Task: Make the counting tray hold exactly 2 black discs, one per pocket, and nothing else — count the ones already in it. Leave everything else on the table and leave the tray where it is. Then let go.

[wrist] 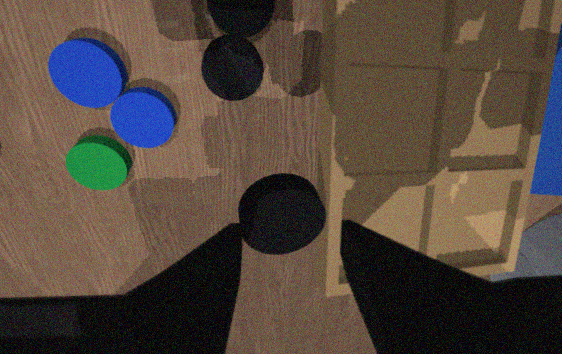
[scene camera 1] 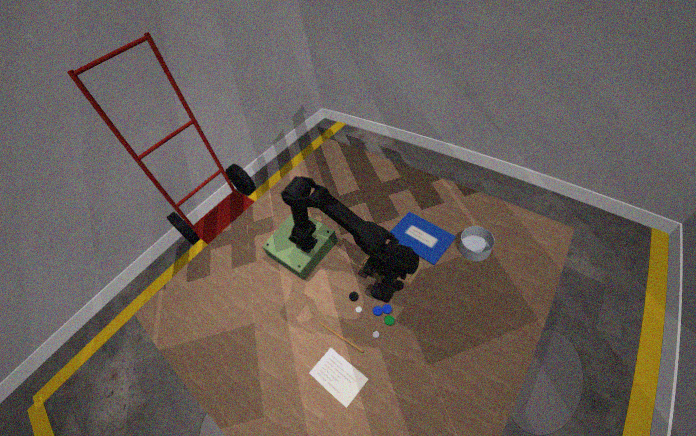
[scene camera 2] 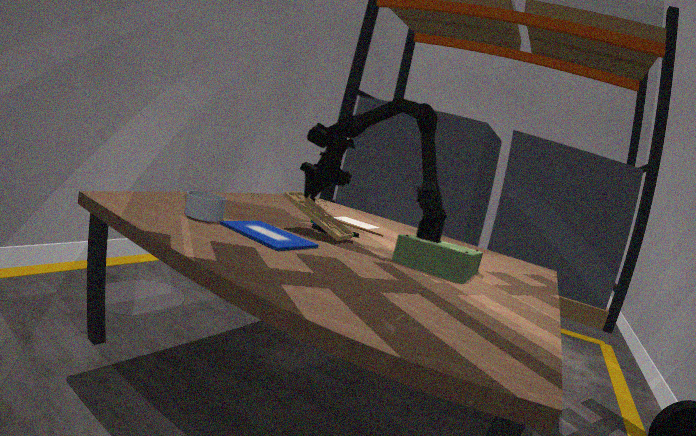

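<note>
My gripper (scene camera 1: 381,296) (scene camera 2: 311,197) (wrist: 290,232) is shut on a black disc (wrist: 282,215) together with the side wall of the wooden counting tray (scene camera 2: 321,218) (wrist: 334,277). The disc is between the left finger and the wall; the right finger is inside the tray. The tray is tilted, its far end raised off the table in scene camera 2. The arm hides it in scene camera 1. No disc shows in its visible pockets; some are cut off. Two more black discs, one (wrist: 232,67) beside another (wrist: 240,15), are left of the tray in the wrist view.
Two blue discs (scene camera 1: 377,311) (wrist: 86,72), a green disc (scene camera 1: 389,320) (wrist: 97,162) and two white discs (scene camera 1: 358,309) lie near the gripper. A blue folder (scene camera 1: 436,251) (scene camera 2: 297,241), grey bowl (scene camera 1: 477,243) (scene camera 2: 205,207), thin stick (scene camera 1: 341,337) and white paper (scene camera 1: 339,377) (scene camera 2: 355,222) are around.
</note>
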